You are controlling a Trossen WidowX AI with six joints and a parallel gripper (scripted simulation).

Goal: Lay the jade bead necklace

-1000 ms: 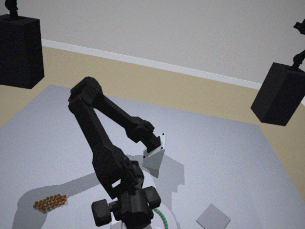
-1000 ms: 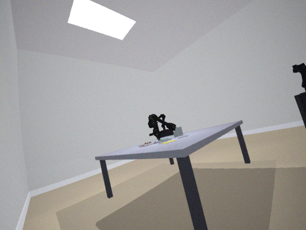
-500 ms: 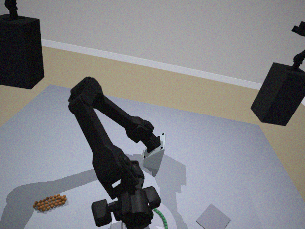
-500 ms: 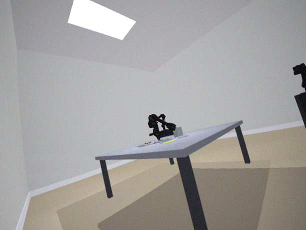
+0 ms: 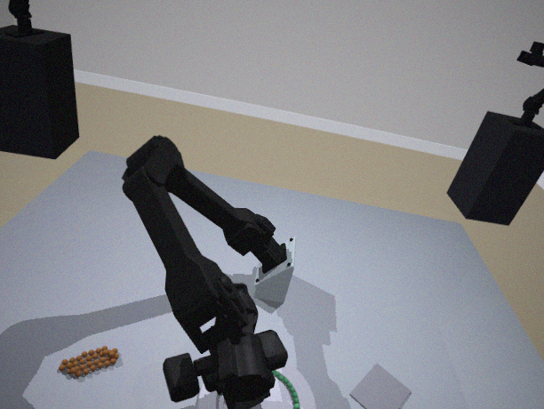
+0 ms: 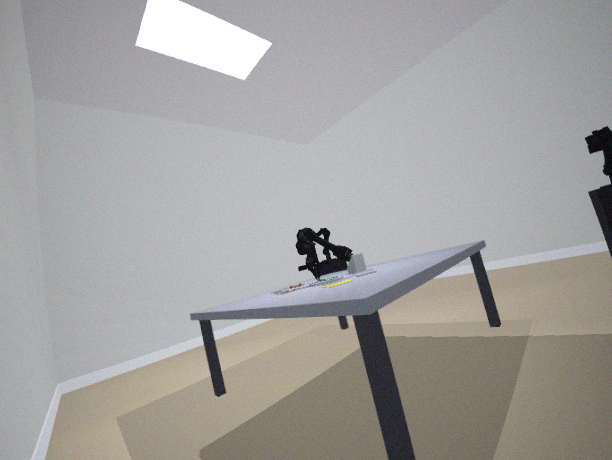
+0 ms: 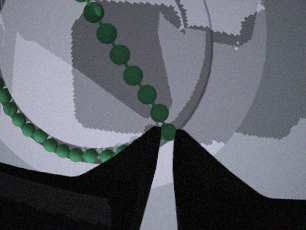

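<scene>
Right now the round bead board is 6 cm to the left of my gripper tip, 1 cm below it and 1 cm ahead of it. Also, from my gripper tip: yellow strip (29 cm to the left, 20 cm ahead, 2 cm below); flat grey square (30 cm to the left, 4 cm behind, 2 cm below).
</scene>
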